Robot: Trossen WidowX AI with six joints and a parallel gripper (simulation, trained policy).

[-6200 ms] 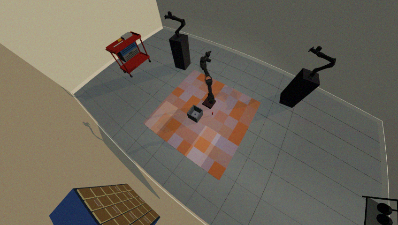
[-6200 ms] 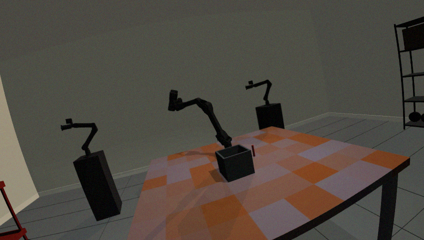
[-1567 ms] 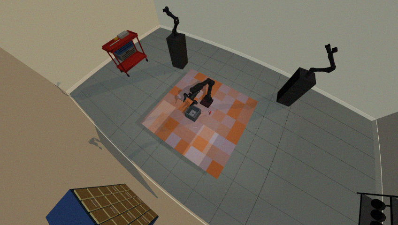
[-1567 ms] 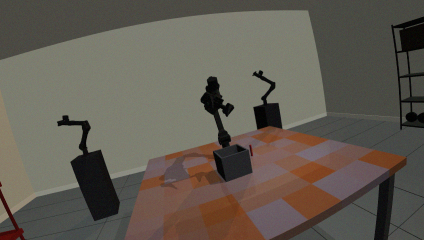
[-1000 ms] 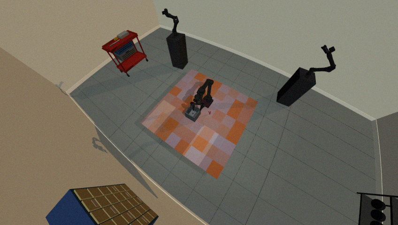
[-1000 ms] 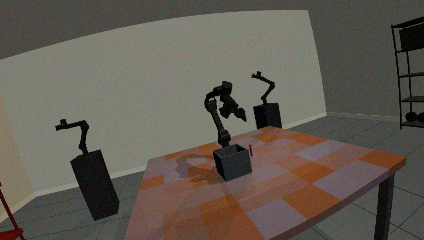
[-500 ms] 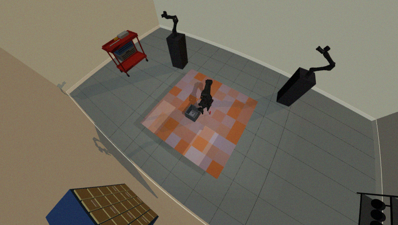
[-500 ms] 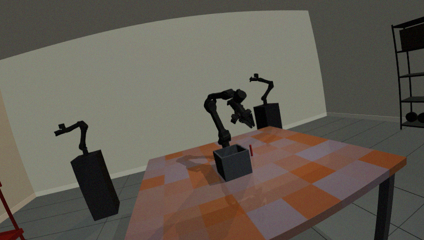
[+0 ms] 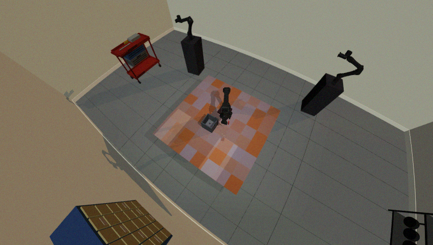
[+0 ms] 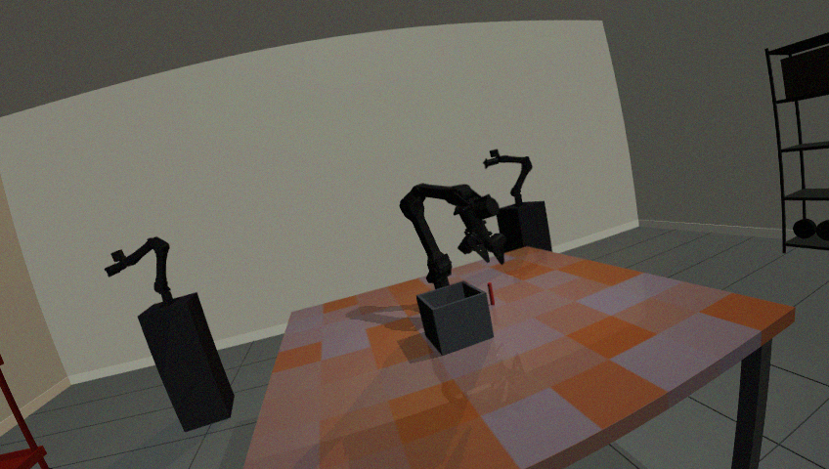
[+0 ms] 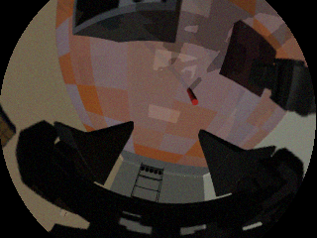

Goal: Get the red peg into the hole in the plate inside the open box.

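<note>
The red peg is 12 cm below my gripper tip and 5 cm behind it.
</note>
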